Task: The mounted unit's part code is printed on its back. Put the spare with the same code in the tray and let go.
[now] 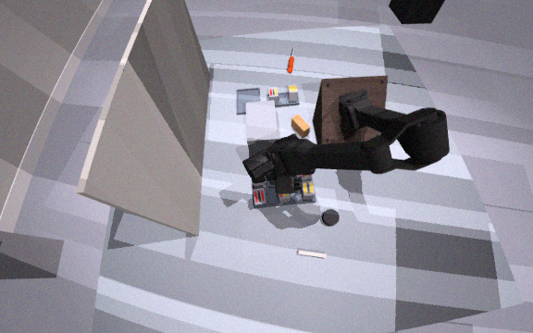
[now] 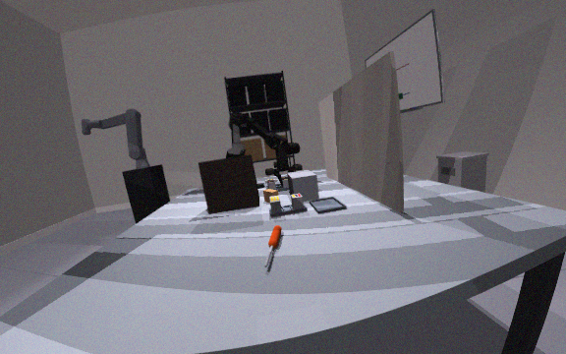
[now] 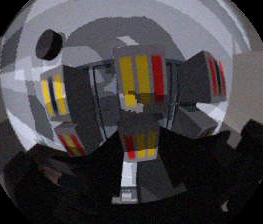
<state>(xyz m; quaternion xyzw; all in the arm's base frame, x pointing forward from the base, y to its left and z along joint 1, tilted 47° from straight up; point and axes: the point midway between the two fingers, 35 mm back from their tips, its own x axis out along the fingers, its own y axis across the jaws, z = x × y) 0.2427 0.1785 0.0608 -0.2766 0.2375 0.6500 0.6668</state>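
Right now my gripper tip is 9 cm short of the flat grey-blue tray, 36 cm to the left of it and 1 cm above it. The rest, counted from my gripper tip: tall slanted panel 27 cm ahead, 20 cm to the right, 21 cm above; then stand 5 cm behind, 34 cm to the right, 1 cm below.
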